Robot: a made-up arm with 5 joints. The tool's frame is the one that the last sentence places.
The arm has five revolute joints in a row. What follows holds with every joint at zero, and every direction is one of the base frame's.
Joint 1 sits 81.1 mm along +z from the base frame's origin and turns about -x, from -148.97 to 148.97 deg.
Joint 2 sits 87 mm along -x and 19 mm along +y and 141.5 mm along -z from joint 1 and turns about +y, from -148.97 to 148.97 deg.
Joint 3 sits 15.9 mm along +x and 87.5 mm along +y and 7.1 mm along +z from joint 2 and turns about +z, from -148.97 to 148.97 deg.
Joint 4 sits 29.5 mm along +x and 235.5 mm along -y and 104.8 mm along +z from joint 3 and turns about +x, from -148.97 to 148.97 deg.
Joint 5 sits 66.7 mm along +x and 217.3 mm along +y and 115 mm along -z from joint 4 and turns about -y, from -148.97 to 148.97 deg.
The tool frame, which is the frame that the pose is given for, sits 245.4 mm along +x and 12.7 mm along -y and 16.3 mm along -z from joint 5; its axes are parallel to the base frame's.
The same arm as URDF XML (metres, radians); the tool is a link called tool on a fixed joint. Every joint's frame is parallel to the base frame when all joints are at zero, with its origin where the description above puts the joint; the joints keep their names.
<robot name="arm">
  <joint name="joint 1" type="revolute">
    <parent link="base"/>
    <child link="link1"/>
    <origin xyz="0 0 0.0811"/>
    <axis xyz="-1 0 0"/>
    <limit lower="-2.6" upper="2.6"/>
  </joint>
  <joint name="joint 2" type="revolute">
    <parent link="link1"/>
    <child link="link2"/>
    <origin xyz="-0.087 0.019 -0.1415"/>
    <axis xyz="0 1 0"/>
    <limit lower="-2.6" upper="2.6"/>
  </joint>
  <joint name="joint 3" type="revolute">
    <parent link="link2"/>
    <child link="link3"/>
    <origin xyz="0.0159 0.0875 0.0071"/>
    <axis xyz="0 0 1"/>
    <limit lower="-2.6" upper="2.6"/>
  </joint>
  <joint name="joint 4" type="revolute">
    <parent link="link3"/>
    <child link="link4"/>
    <origin xyz="0.0295 -0.2355 0.1048"/>
    <axis xyz="1 0 0"/>
    <limit lower="-2.6" upper="2.6"/>
  </joint>
  <joint name="joint 5" type="revolute">
    <parent link="link4"/>
    <child link="link5"/>
    <origin xyz="0.0667 0.2173 -0.115"/>
    <axis xyz="0 -1 0"/>
    <limit lower="-2.6" upper="2.6"/>
  </joint>
  <joint name="tool_joint" type="fixed">
    <parent link="link5"/>
    <child link="tool"/>
    <origin xyz="0.2454 -0.0127 -0.0163"/>
  </joint>
  <link name="base"/>
  <link name="link1"/>
  <link name="link2"/>
  <link name="link3"/>
  <link name="link4"/>
  <link name="link5"/>
  <link name="tool"/>
</robot>

